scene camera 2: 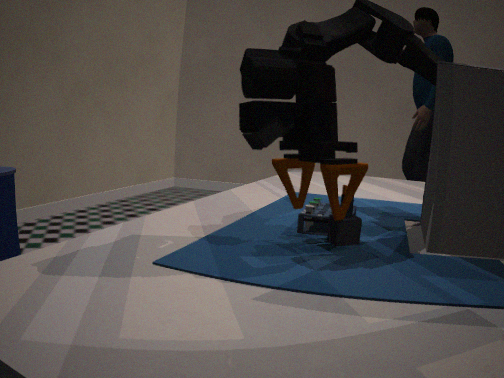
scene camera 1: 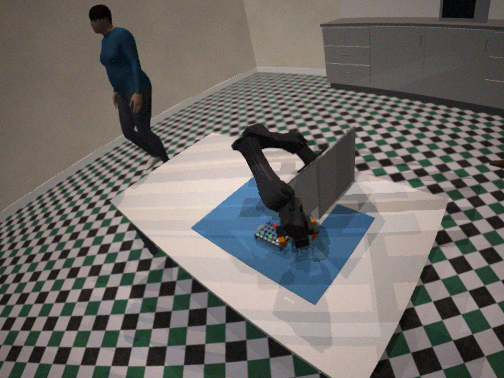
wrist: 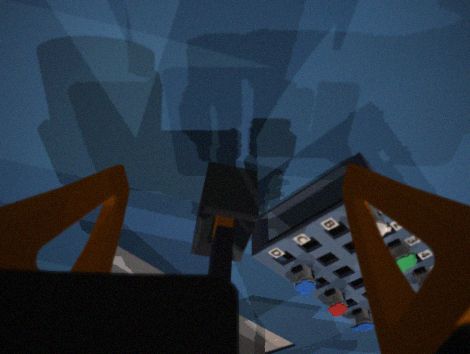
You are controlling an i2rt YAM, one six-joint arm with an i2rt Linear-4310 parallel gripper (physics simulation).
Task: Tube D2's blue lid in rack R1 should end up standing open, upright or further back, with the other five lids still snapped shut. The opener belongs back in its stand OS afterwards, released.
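Frame: origin at the arm's base, x left, y down, z back, level; centimetres.
Seen in the pictures: gripper, fingertip midpoint: (scene camera 2: 317, 214) (wrist: 235, 176); arm's base, link origin: (scene camera 1: 312, 161).
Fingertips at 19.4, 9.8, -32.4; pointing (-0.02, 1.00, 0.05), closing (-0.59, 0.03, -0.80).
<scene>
Offsets run from my fingertips to a thing's top centre, as dx, dy, dz. Level surfaces: height alone.
Rack R1 {-12.8, +0.3, -1.4} (wrist: 310, 202) (scene camera 2: 314, 226) stands on the mat, at the lower right in the wrist view. Tube D2's blue lid {-9.9, +0.3, +1.9} (wrist: 305, 287) sits over its tube and looks shut. A red lid {-13.8, +0.3, +1.4} (wrist: 337, 309), another blue lid {-17.6, +0.3, +0.8} (wrist: 362, 327), a green lid {-11.0, +0.3, -4.1} (wrist: 406, 262) and a white lid {-7.2, +0.3, -3.6} (wrist: 384, 229) also show, the last two partly behind a finger. Stand OS {-3.4, +0.5, +3.4} (wrist: 229, 192) (scene camera 2: 346, 231) is a dark block beside the rack. The opener {-3.4, -4.0, +3.4} (wrist: 221, 250) stands in it, its orange parts partly hidden. My gripper (wrist: 235, 176) (scene camera 2: 320, 212) is open, its orange fingers spread wide on either side of the stand and opener.
A tall grey panel (scene camera 1: 336, 175) (scene camera 2: 465, 165) stands beside the arm, behind the rack and stand. The blue mat {dy +4.5} (scene camera 1: 315, 280) (scene camera 2: 225, 265) lies on the pale table {dy +4.8} (scene camera 1: 165, 215). A person (scene camera 1: 120, 65) is beyond the table.
</scene>
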